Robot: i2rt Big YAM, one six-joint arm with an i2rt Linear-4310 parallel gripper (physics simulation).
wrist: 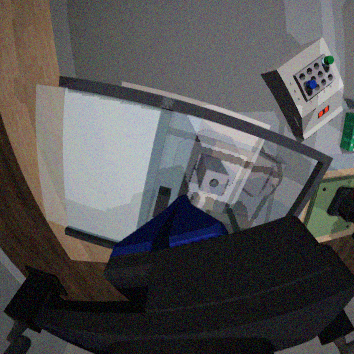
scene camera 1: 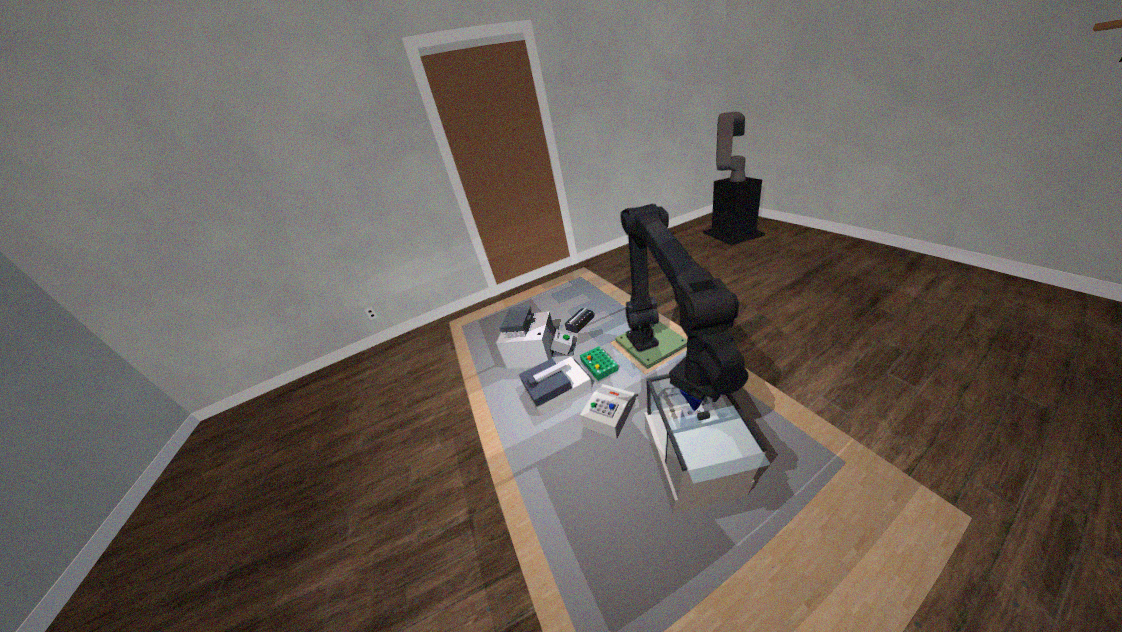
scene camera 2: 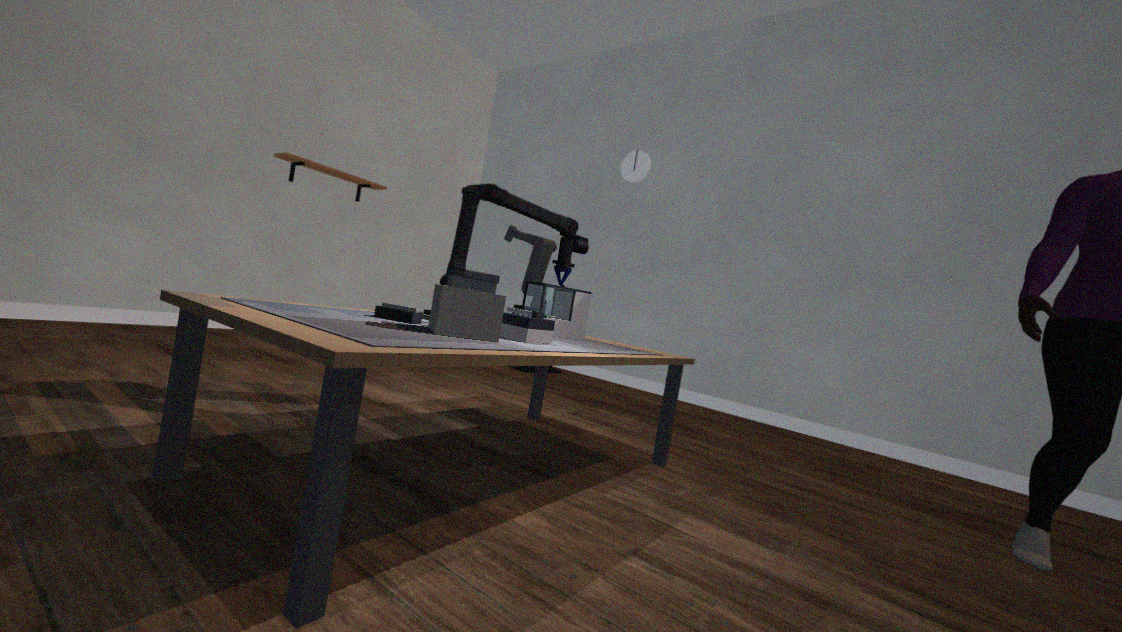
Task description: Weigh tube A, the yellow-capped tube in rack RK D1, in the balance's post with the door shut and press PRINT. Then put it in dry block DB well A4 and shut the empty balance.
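Frame: origin at the arm's base, x ahead, y left, z up, level; metres.
Seen in the pictures: gripper, fingertip midpoint: [wrist: 184, 200] [scene camera 1: 695, 408] [scene camera 2: 560, 285]; arm's base, link origin: [wrist: 345, 200] [scene camera 1: 641, 339].
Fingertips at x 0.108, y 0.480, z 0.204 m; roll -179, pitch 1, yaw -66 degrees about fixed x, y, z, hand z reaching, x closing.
Offsets run from my fingertips to a thing's top centre. "spot": to the spot under its first point.
The balance [scene camera 1: 720, 451] [scene camera 2: 577, 317] [wrist: 215, 114] has glass walls and a sliding glass top door with a dark handle @[0.007 m back, 0.019 m left, 0.001 m up] [scene camera 1: 703, 415] [wrist: 162, 199]. In the wrist view the handle stands mid-length and the right part of the chamber looks uncovered. The grey post @[spot: 0.008 m back, 0.039 m right, 0.073 m down] [wrist: 214, 175] inside shows an empty hole. My gripper [scene camera 1: 694, 403] [scene camera 2: 562, 282] [wrist: 184, 200] is shut and empty, its blue tips over the chamber just right of the handle; contact cannot be told. A yellow cap @[0.106 m ahead, 0.389 m right, 0.167 m down] [scene camera 1: 596, 366] shows in the green rack @[0.087 m ahead, 0.441 m right, 0.191 m down] [scene camera 1: 600, 360]. The white dry block @[0.130 m ahead, 0.225 m right, 0.151 m down] [scene camera 1: 608, 416] [wrist: 320, 102] holds blue- and green-capped tubes.
A dark device with a white lid @[0.258 m ahead, 0.397 m right, 0.119 m down] [scene camera 1: 545, 383], a white instrument @[0.269 m ahead, 0.623 m right, 0.031 m down] [scene camera 1: 522, 349], a small box with a green button @[spot: 0.181 m ahead, 0.572 m right, 0.154 m down] [scene camera 1: 562, 339] and a black rack @[0.069 m ahead, 0.732 m right, 0.173 m down] [scene camera 1: 579, 318] stand farther along the table. The arm's green base plate [scene camera 1: 665, 345] [wrist: 320, 215] lies near the balance. A person [scene camera 2: 1087, 282] stands at right.
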